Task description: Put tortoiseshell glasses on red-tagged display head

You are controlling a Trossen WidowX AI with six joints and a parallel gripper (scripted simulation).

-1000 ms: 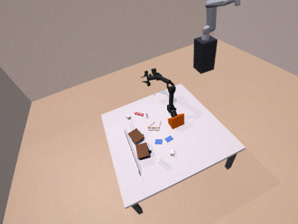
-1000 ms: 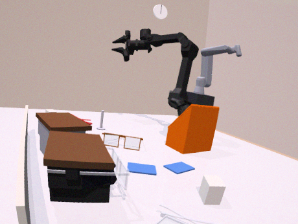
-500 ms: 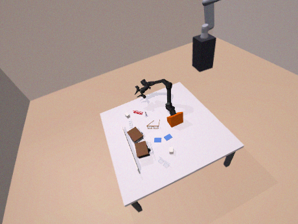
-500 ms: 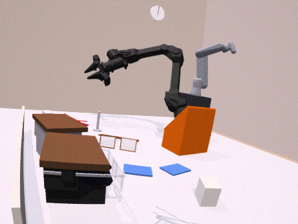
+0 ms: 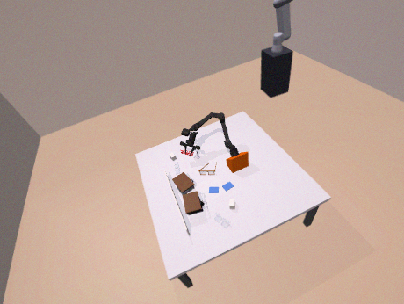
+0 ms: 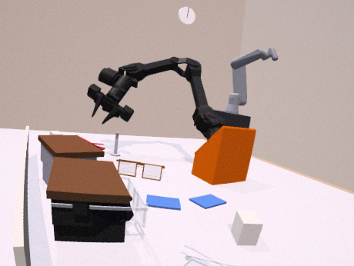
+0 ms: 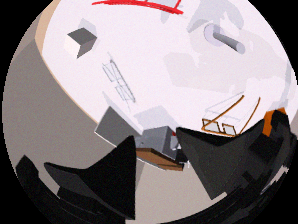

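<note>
Now: gripper tip 10 cm past the silver stand, 5 cm to the left of it and 11 cm above it. The rest, counted from my gripper tip: white rail 22 cm ahead, 36 cm to the left, 8 cm below; head 8 cm ahead, 46 cm to the left, 8 cm below.
</note>
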